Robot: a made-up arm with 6 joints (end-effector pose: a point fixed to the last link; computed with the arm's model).
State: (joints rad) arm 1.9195 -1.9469 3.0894 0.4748 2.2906 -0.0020
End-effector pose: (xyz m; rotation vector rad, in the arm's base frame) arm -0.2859 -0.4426 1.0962 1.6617 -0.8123 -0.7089
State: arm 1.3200 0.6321 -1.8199 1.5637 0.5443 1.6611
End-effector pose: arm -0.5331 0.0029 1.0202 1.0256 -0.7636 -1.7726
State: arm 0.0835 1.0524 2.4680 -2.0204 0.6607 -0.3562
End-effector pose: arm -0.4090 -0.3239 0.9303 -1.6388 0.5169 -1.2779
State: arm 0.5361 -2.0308 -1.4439 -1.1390 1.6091 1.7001
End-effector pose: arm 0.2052 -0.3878 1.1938 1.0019 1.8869 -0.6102
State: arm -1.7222 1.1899 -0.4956 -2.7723 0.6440 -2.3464
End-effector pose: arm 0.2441 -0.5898 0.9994 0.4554 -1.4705 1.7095
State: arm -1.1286 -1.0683 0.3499 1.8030 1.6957 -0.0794
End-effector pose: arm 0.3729 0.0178 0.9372 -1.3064 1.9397 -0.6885
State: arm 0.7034 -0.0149 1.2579 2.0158 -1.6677 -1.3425
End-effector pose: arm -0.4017 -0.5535 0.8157 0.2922 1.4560 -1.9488
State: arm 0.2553 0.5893 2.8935 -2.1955 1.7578 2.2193
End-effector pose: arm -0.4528 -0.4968 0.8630 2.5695 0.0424 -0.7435
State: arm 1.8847 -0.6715 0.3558 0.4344 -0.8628 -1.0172
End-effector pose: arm -0.5019 -0.3108 0.9223 -0.3502 1.4446 -1.4479
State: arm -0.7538 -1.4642 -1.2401 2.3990 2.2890 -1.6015
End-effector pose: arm 0.3695 -0.1188 1.0270 1.1088 1.8823 -0.0748
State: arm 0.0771 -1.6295 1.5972 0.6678 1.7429 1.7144
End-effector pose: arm 0.2429 -0.2955 0.9702 1.1745 -2.4057 0.5914
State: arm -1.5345 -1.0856 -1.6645 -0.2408 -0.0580 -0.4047
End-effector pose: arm 0.2225 0.0583 0.9921 -0.6145 -1.7526 0.7341
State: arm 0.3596 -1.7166 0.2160 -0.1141 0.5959 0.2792
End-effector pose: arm 0.2154 -0.4179 1.1512 -1.2979 -1.0424 2.2633
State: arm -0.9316 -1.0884 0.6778 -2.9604 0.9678 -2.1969
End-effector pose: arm 0.4139 -0.1387 0.9261 1.8303 -1.4255 1.7976
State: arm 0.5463 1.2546 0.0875 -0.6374 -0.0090 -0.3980
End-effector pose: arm -0.5324 -0.2256 0.9628 1.1185 1.4665 0.1731
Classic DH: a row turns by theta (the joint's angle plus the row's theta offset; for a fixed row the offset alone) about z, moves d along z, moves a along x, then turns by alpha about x. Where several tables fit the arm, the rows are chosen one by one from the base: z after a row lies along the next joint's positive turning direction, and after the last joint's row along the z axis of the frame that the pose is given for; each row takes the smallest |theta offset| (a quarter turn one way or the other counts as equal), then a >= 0, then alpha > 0; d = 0 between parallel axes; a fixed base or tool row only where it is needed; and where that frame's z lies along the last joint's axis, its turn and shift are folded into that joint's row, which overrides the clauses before.
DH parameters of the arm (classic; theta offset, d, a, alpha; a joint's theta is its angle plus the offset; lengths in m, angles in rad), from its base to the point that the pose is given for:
base (fixed): 1.1429 0 -0.1788 3.1416
joint 1: 1.2075 -0.8539 -0.0198 0.6333
joint 2: 0.7356 -0.1612 0.2517 1.2314
joint 3: 1.0055 -0.2258 0.0137 2.3719
joint 4: -0.0693 0.0826 -0.0188 -1.4031
joint 5: -1.4399 0.0296 0.0351 1.2881
joint 6: -1.17 -0.0183 0.0257 1.1984
tool (fixed): -2.1027 0.0737 0 0

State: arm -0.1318 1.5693 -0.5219 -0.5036 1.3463 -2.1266
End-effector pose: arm -0.4653 -0.4906 1.0172 1.5988 1.5324 -1.2622
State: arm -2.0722 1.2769 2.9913 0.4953 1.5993 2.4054
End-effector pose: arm 0.1756 -0.3478 1.0336 -0.4376 -0.3791 0.4998
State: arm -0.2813 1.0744 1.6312 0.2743 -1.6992 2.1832
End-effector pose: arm -0.3426 -0.6329 0.8923 0.9901 -1.1075 2.4760
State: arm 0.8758 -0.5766 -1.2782 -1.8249 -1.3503 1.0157
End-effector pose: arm -0.2601 -0.5187 1.0000 0.0555 2.0542 1.5031
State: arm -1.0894 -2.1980 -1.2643 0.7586 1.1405 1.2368
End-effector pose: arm 0.0684 0.0778 1.2969 -0.2722 1.3538 1.8533
